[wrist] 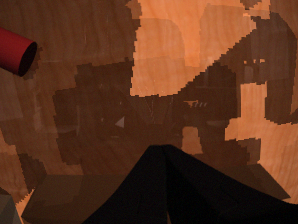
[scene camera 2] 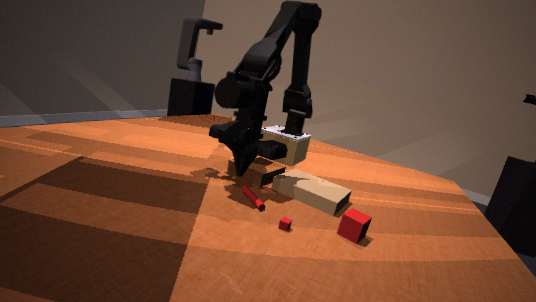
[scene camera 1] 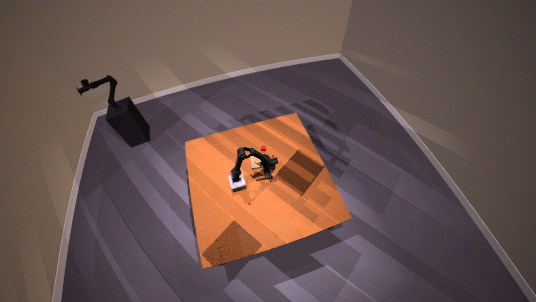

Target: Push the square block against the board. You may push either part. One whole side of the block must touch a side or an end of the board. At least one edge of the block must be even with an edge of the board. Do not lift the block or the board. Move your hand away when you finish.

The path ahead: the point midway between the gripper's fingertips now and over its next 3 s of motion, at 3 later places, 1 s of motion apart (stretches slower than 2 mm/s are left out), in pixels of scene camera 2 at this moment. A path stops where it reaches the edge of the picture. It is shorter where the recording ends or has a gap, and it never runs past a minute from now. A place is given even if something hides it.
My gripper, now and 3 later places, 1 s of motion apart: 239,176; 243,174; 232,178; 234,149
